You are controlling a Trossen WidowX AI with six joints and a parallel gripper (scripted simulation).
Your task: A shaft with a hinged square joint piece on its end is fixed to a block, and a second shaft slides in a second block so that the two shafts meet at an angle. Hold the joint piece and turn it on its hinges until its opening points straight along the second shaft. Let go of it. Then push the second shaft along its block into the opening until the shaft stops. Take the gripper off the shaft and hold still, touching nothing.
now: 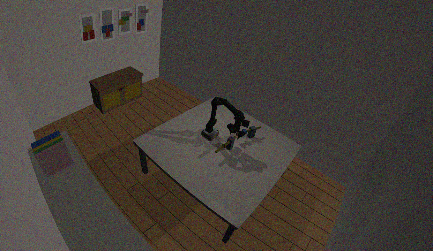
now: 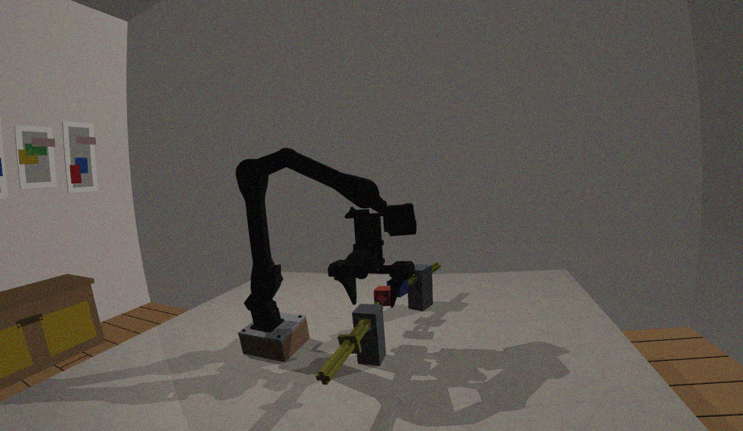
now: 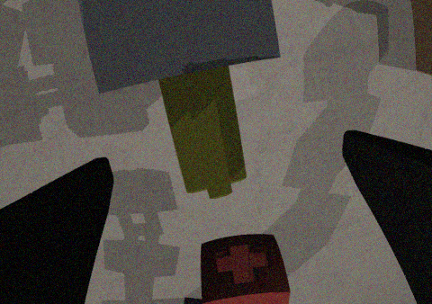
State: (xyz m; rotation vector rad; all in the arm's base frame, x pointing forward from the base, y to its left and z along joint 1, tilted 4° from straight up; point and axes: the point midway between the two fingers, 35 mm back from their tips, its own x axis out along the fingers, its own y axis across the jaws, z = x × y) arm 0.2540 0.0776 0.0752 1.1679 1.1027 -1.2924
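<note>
My gripper tip is now 8 cm to the right of the red square joint piece and 1 cm above it.
</note>
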